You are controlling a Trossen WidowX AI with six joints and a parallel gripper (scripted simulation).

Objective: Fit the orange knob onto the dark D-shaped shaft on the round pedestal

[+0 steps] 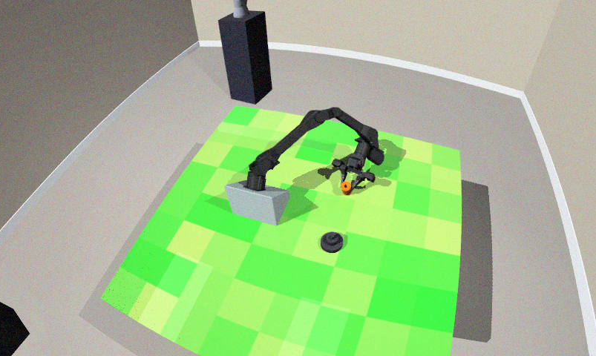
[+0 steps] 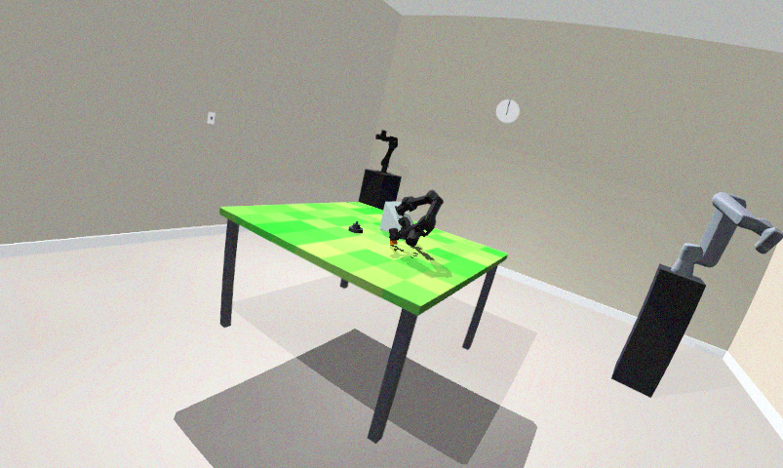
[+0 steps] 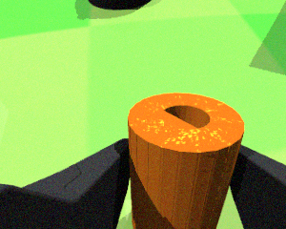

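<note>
Now: the orange knob 10 mm to the left of my gripper tip. Round my gripper tip: round pedestal (50 mm ahead, 240 mm to the right, 10 mm below).
</note>
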